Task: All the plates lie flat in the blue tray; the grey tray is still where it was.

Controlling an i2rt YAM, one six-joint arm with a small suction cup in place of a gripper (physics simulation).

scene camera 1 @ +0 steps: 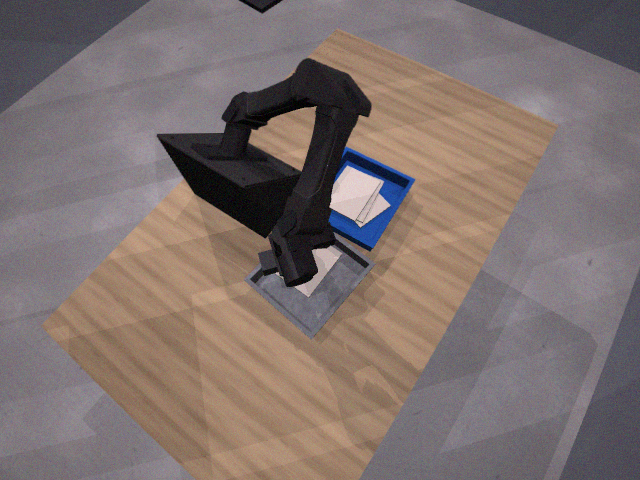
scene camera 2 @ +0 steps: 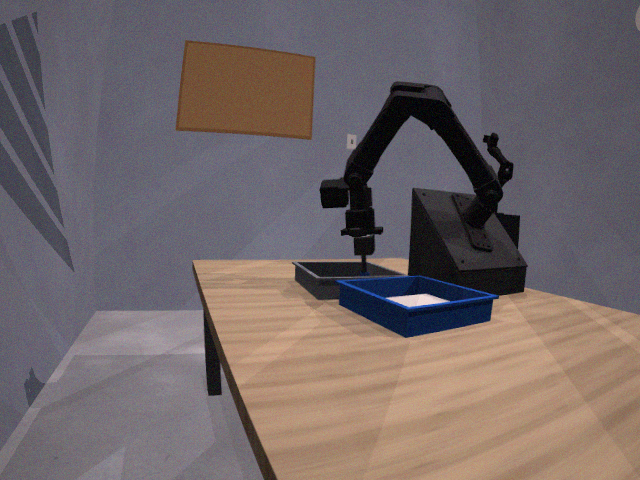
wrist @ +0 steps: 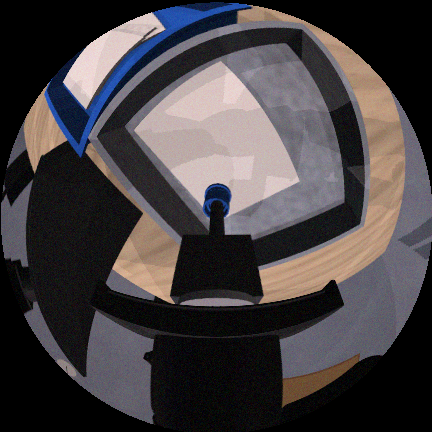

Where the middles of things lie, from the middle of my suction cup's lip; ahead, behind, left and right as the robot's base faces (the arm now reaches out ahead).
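A grey tray [scene camera 1: 309, 314] is 10 mm above my suction cup, 60 mm ahead of it and 20 mm to the left of it. As for the blue tray [scene camera 2: 366, 297], my suction cup is 10 mm below it and 280 mm to the right of it.
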